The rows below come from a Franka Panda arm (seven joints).
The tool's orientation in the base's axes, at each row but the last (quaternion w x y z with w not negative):
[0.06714, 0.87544, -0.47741, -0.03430]
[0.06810, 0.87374, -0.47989, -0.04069]
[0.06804, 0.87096, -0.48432, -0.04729]
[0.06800, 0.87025, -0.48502, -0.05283]
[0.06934, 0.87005, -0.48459, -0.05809]
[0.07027, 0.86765, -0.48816, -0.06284]
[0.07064, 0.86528, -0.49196, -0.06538]
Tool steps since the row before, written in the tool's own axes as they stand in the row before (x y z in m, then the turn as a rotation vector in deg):
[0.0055, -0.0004, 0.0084, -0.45, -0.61, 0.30]
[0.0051, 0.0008, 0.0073, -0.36, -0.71, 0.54]
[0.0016, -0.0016, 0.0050, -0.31, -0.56, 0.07]
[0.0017, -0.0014, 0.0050, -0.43, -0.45, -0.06]
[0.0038, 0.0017, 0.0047, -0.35, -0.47, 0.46]
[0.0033, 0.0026, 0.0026, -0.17, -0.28, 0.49]
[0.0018, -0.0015, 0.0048, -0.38, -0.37, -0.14]
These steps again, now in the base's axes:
[0.0023, -0.0051, -0.0083, 0.23, 0.68, -0.39]
[0.0011, -0.0053, -0.0071, 0.32, 0.64, -0.64]
[0.0014, -0.0009, -0.0052, 0.30, 0.55, -0.16]
[0.0013, -0.0011, -0.0052, 0.16, 0.60, -0.01]
[-0.0002, -0.0044, -0.0045, 0.13, 0.51, -0.52]
[-0.0009, -0.0043, -0.0022, 0.06, 0.26, -0.53]
[0.0013, -0.0011, -0.0051, 0.14, 0.52, 0.08]

